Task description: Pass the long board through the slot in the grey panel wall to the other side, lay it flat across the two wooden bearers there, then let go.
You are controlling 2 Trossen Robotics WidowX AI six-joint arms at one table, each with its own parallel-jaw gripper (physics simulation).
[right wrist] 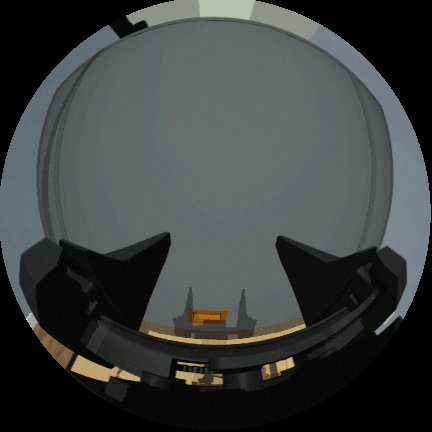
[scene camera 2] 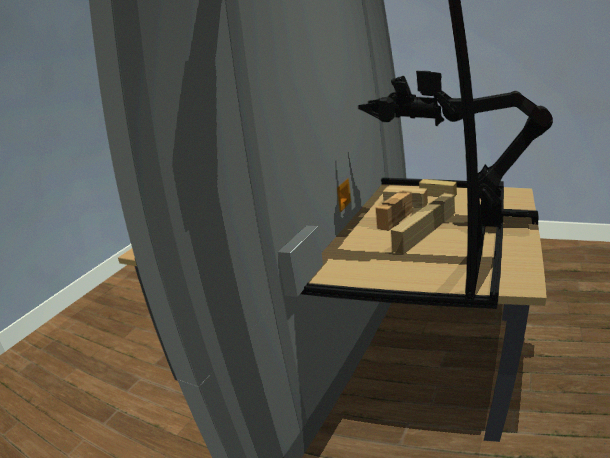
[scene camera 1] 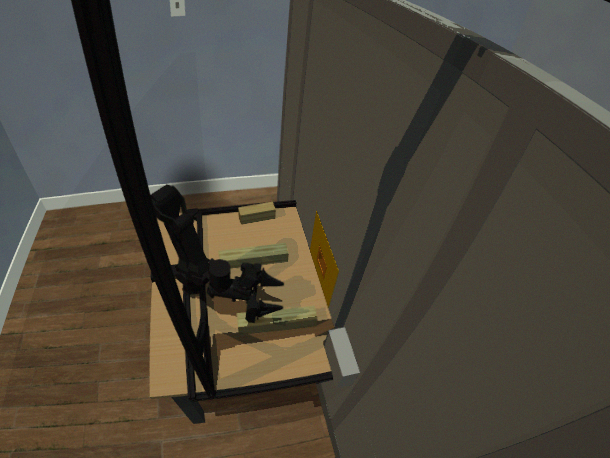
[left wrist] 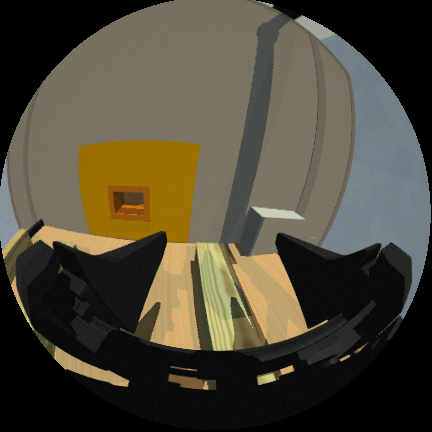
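Seen in the pictures: left gripper, fingertip midpoint: (scene camera 1: 283,295) (left wrist: 222,238); right gripper, fingertip midpoint: (right wrist: 225,240) (scene camera 2: 363,104); left arm's base at its link origin: (scene camera 1: 193,286); right arm's base at its link origin: (scene camera 2: 491,222).
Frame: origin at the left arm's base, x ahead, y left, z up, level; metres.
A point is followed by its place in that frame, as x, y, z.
Observation:
The long board (scene camera 2: 417,227) {0.717, -0.120, 0.025} appears to be the long pale beam on the table beyond the grey panel wall (scene camera 1: 430,240) {0.432, -0.402, 0.598} (scene camera 2: 265,165) {0.482, -0.409, 0.266}. Two pale green-grained bearers lie parallel: the far bearer (scene camera 1: 260,254) {0.241, 0.083, 0.028} and the near bearer (scene camera 1: 280,320) {0.261, -0.186, 0.028} (left wrist: 215,290) {0.279, -0.163, 0.028}. The slot's orange frame (scene camera 1: 320,257) {0.438, 0.018, 0.053} (scene camera 2: 341,200) {0.466, 0.002, 0.046} (left wrist: 111,205) {0.431, 0.024, 0.062} (right wrist: 191,316) {0.484, -0.051, 0.067} is low in the wall. My left gripper (scene camera 1: 283,296) {0.274, -0.151, 0.112} (left wrist: 222,238) {0.274, -0.151, 0.112} is open and empty, above the table beside the near bearer, pointing at the wall. My right gripper (scene camera 2: 360,107) {0.565, 0.001, 0.326} (right wrist: 225,240) {0.565, 0.001, 0.326} is open and empty, high above the table, facing the wall.
A short wooden block (scene camera 1: 257,213) {0.259, 0.293, 0.026} lies at the back of the left arm's table. A brown block (scene camera 2: 392,214) {0.624, -0.023, 0.019} and a pale block (scene camera 2: 437,187) {0.714, 0.248, 0.014} lie near the long board. A grey block (scene camera 1: 344,352) {0.408, -0.347, 0.081} (scene camera 2: 302,260) {0.512, -0.369, 0.041} (left wrist: 274,230) {0.383, -0.318, 0.049} stands at the wall. Black posts (scene camera 1: 120,145) {0.028, -0.374, 0.775} (scene camera 2: 467,130) {0.884, -0.380, 0.327} rise beside both arms.

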